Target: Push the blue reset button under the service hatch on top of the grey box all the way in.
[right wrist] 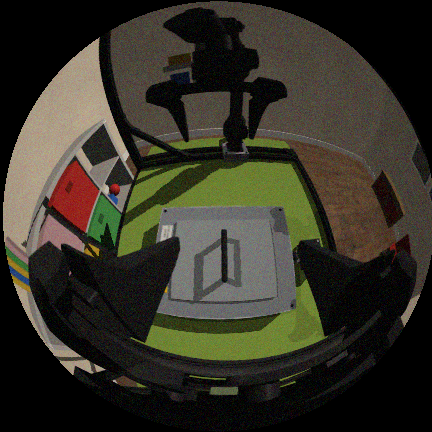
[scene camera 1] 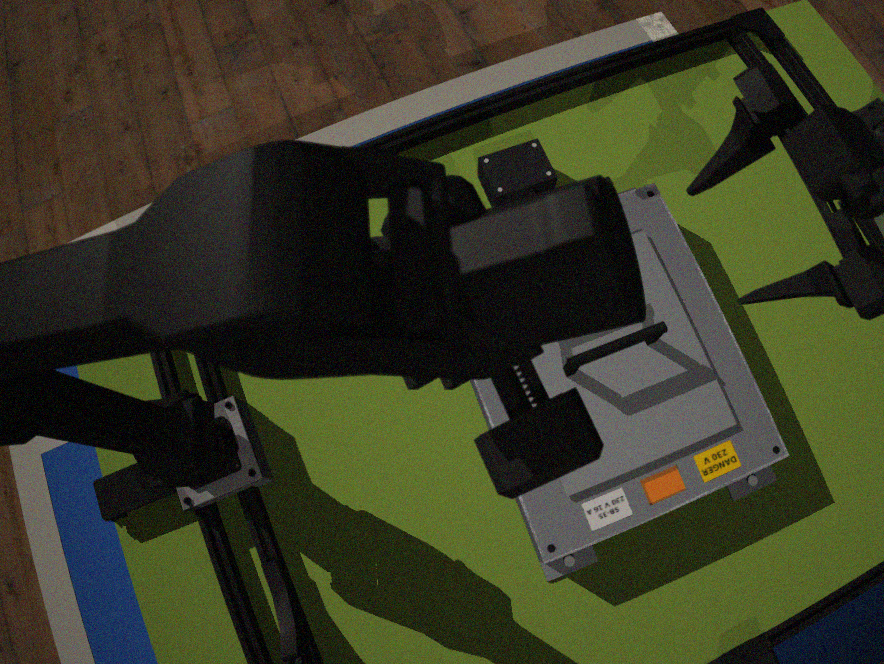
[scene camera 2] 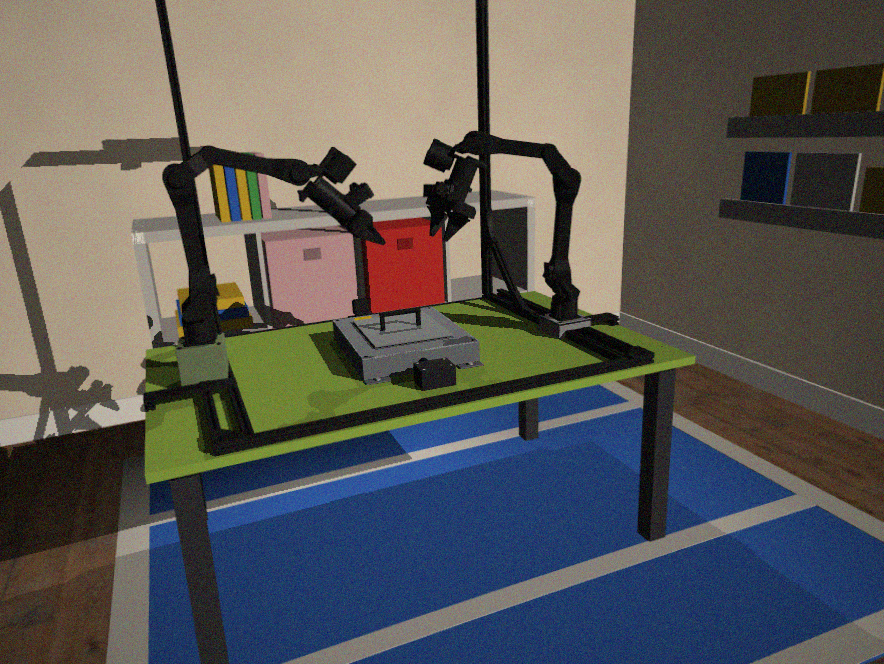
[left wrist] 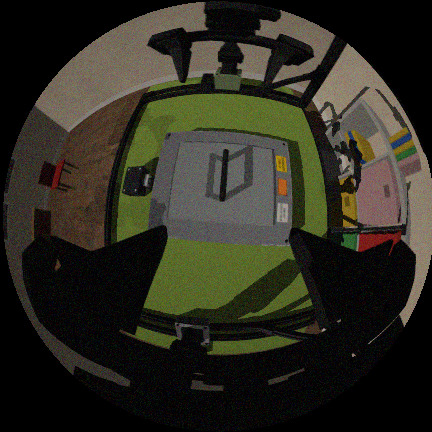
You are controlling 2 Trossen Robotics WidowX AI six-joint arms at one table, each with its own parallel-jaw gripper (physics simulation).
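The grey box [scene camera 1: 761, 435] [scene camera 2: 400, 360] [left wrist: 225, 232] [right wrist: 225, 213] sits on the green table. Its service hatch [scene camera 1: 678, 421] [left wrist: 190, 165] [right wrist: 255, 250] lies flat and closed on top, with the black handle [scene camera 1: 618, 348] [scene camera 2: 400, 312] [left wrist: 224, 175] [right wrist: 224, 255] upright. The blue button does not show in any view. My left gripper [scene camera 2: 440, 233] [left wrist: 230, 233] [right wrist: 218, 138] is open and empty, high above the box; its fingertips are hidden in scene camera 1. My right gripper [scene camera 1: 716, 247] [scene camera 2: 381, 240] [left wrist: 223, 81] [right wrist: 241, 245] is open and empty, raised over the box's opposite side.
A small black block [scene camera 1: 515, 167] [scene camera 2: 434, 373] [left wrist: 134, 181] stands beside the box. Orange [scene camera 1: 663, 485] [left wrist: 282, 187] and yellow [scene camera 1: 716, 461] [left wrist: 281, 163] labels lie along one rim. Black rails edge the table. A red bin [scene camera 2: 405, 268] is in the shelf behind.
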